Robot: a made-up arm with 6 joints. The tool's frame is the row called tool.
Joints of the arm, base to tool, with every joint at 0 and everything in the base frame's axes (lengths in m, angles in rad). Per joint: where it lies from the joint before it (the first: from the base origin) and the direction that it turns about. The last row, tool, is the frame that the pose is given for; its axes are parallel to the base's.
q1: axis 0 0 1 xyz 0.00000 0.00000 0.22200
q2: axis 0 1 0 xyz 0.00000 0.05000 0.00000
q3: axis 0 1 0 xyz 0.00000 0.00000 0.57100
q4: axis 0 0 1 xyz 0.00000 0.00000 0.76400
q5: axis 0 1 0 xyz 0.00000 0.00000 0.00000
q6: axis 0 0 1 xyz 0.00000 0.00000 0.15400
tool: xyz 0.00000 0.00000 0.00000
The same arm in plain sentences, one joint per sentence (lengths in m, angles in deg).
The arm has six revolute joints in a row. What follows holds with every joint at zero, and every direction is one of the base frame's.
The first joint lies 0.222 m along +z from the base frame's origin and turns about +z.
The second joint lies 0.05 m along +y from the first joint and turns about +y.
The third joint lies 0.571 m along +z from the second joint and turns about +y.
The fourth joint lies 0.764 m along +z from the third joint and turns about +z.
The fifth joint lies at the same point as the fourth joint and turns about +y.
The sixth joint lies 0.154 m along +z from the fifth joint and turns about +z.
The tool frame, which is the frame that the pose is given for, lies at the same point as the sixth joint; its axes are parallel to the base frame's.

